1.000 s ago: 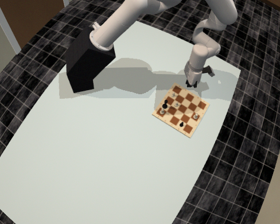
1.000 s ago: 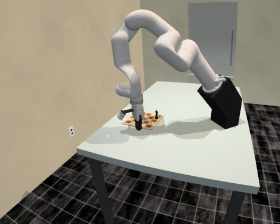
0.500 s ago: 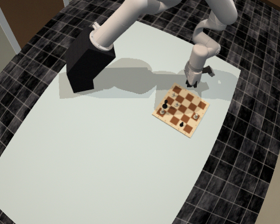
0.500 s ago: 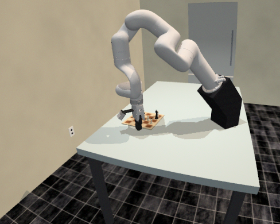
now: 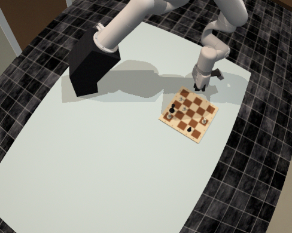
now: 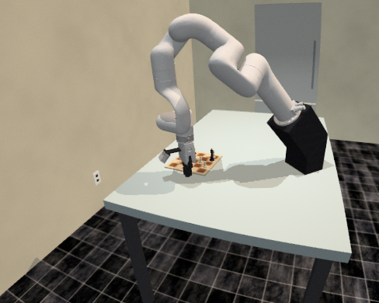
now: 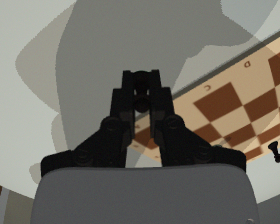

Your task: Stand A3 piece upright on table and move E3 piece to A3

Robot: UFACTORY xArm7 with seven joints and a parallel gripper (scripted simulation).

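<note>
Right now my hand is 15 cm short of the white piece and 11 cm to the left of it. The rest, counted from my hand: chessboard 7 cm ahead, 13 cm to the right, 2 cm below; tall black piece 18 cm to the right, 1 cm above.
</note>
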